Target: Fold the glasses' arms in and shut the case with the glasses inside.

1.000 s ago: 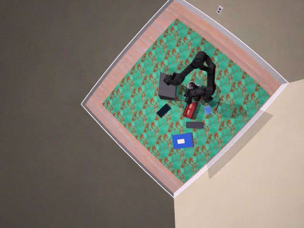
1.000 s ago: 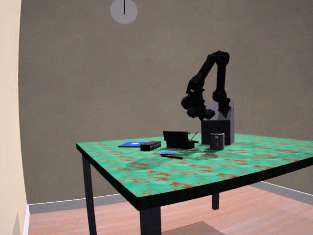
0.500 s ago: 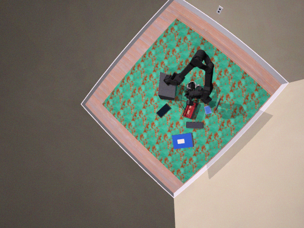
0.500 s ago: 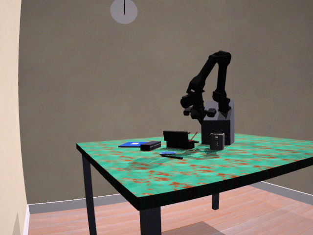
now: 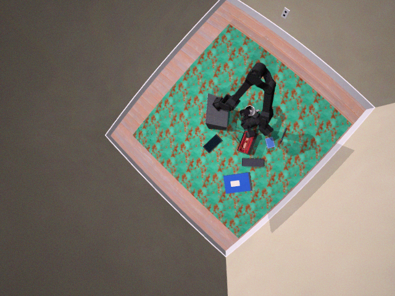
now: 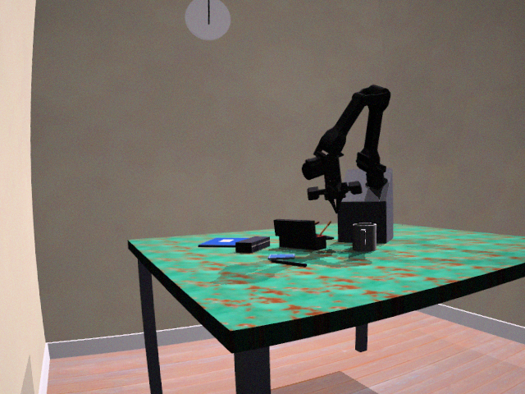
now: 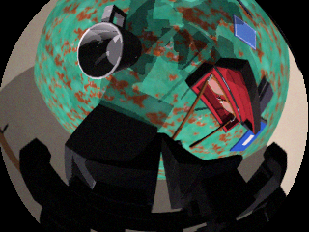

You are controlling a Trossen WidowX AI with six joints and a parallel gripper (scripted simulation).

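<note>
The glasses is 7 cm ahead of my hand, 7 cm to the right of it and 11 cm below it. Also, from my hand: black glasses case (12 cm ahead, 6 cm to the right, 10 cm below); then glasses case lid (14 cm ahead, 5 cm to the right, 8 cm below); then grey mug (3 cm behind, 12 cm to the left, 11 cm below).
</note>
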